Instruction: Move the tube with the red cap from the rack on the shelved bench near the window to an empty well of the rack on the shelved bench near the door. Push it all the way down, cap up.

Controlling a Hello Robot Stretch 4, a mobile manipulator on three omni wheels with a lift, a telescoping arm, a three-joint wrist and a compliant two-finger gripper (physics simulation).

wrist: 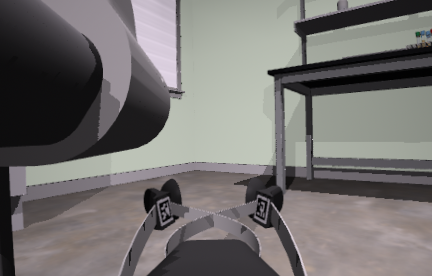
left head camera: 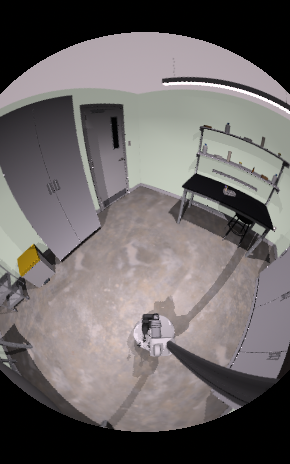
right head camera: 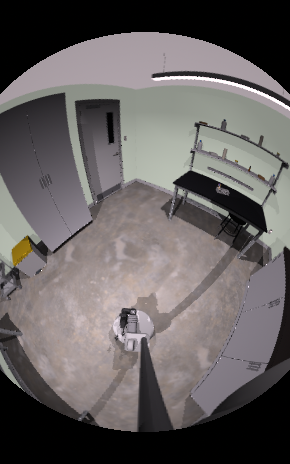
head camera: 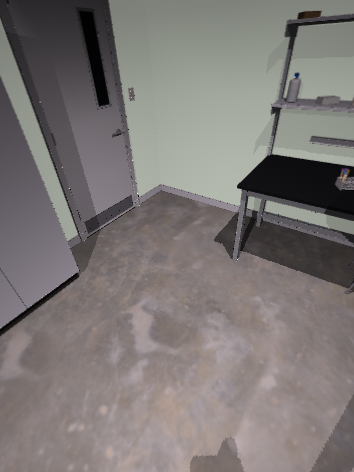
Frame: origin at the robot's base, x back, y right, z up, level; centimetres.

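Where they show: gripper, fingertip midpoint: [wrist: 213, 194] [left head camera: 143, 347] [right head camera: 120, 341].
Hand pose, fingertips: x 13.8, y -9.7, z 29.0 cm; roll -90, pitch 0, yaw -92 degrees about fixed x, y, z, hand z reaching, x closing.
After its pixels a point has its place.
In the wrist view my gripper [wrist: 213, 194] @[x 13.8, y -9.7, z 29.0 cm] is open, with its two fingertips wide apart and no object between them, above the floor and well away from both benches. The shelved bench near the window [wrist: 350, 71] @[x 126.4, y -86.6, z 67.1 cm] stands at the right of that view. Tubes [wrist: 418, 38] @[x 115.8, y -118.2, z 81.9 cm] with green and blue caps stand on it at the right edge, and a bit of a red cap [wrist: 431, 32] @[x 111.9, y -122.2, z 83.7 cm] shows there. Their rack is cut off. The shelved bench near the door [head camera: 295, 175] @[x -183.8, y 90.5, z 73.5 cm] [left head camera: 210, 193] @[x -153.9, y 83.4, z 73.5 cm] [right head camera: 199, 188] @[x -160.2, y 81.6, z 73.5 cm] carries a small pale rack [head camera: 346, 185] @[x -161.1, y 115.8, z 74.9 cm] [left head camera: 230, 193] @[x -161.3, y 125.3, z 74.3 cm] [right head camera: 223, 191] @[x -161.7, y 124.2, z 74.8 cm] with coloured caps; its wells are too small to make out.
A door [head camera: 82, 125] @[x -239.4, y -81.7, z 103.8 cm] [left head camera: 104, 160] @[x -236.8, y -83.5, z 96.7 cm] [right head camera: 98, 155] @[x -236.2, y -84.1, z 96.4 cm] and tall cabinet [head camera: 25, 220] @[x -139.9, y -97.9, z 70.5 cm] [left head camera: 50, 175] @[x -121.0, y -111.5, z 121.2 cm] [right head camera: 45, 170] @[x -123.5, y -109.8, z 119.4 cm] stand left. A stool [left head camera: 241, 225] @[x -142.0, y 168.6, z 23.1 cm] [right head camera: 232, 223] @[x -147.5, y 165.2, z 22.7 cm] stands by the door-side bench. A yellow-topped bin [left head camera: 29, 259] @[x -58.6, y -166.9, z 42.3 cm] [right head camera: 22, 251] @[x -56.3, y -165.0, z 42.3 cm] stands far left, and grey cabinets [left head camera: 265, 325] @[x 22.5, y 115.2, z 44.1 cm] [right head camera: 242, 330] @[x 20.1, y 116.9, z 30.2 cm] stand right.
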